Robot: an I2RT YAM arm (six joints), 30 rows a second.
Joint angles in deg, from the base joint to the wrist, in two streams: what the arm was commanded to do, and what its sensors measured. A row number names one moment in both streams.
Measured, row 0:
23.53, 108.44, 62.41, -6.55, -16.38, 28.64
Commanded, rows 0 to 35:
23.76, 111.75, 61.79, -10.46, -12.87, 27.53
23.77, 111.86, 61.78, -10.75, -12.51, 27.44
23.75, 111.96, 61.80, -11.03, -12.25, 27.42
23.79, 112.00, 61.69, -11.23, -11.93, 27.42
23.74, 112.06, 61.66, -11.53, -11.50, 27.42
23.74, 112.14, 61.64, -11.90, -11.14, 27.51
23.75, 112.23, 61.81, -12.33, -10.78, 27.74
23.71, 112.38, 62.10, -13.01, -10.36, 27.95
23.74, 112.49, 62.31, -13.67, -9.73, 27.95
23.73, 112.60, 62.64, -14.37, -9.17, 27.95
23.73, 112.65, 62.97, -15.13, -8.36, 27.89
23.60, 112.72, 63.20, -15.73, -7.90, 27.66
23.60, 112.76, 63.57, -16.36, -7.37, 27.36
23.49, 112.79, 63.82, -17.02, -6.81, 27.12
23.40, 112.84, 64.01, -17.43, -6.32, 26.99
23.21, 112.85, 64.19, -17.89, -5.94, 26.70
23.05, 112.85, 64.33, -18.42, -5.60, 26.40
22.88, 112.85, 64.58, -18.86, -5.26, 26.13
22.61, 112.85, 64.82, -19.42, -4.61, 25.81
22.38, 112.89, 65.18, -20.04, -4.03, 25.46
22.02, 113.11, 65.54, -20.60, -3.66, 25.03
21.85, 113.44, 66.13, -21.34, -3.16, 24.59
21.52, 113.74, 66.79, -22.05, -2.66, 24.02
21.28, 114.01, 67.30, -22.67, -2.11, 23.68
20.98, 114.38, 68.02, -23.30, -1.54, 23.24
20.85, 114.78, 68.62, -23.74, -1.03, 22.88
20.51, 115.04, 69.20, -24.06, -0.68, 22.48
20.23, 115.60, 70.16, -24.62, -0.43, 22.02
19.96, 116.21, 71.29, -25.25, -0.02, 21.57
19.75, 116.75, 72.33, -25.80, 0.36, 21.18
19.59, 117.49, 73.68, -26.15, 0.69, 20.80
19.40, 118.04, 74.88, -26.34, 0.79, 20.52
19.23, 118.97, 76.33, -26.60, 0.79, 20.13
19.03, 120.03, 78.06, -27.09, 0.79, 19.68
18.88, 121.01, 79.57, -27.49, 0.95, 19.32
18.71, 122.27, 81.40, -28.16, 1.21, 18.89
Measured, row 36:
19.57, 117.34, 79.72, -20.64, -2.17, 21.28
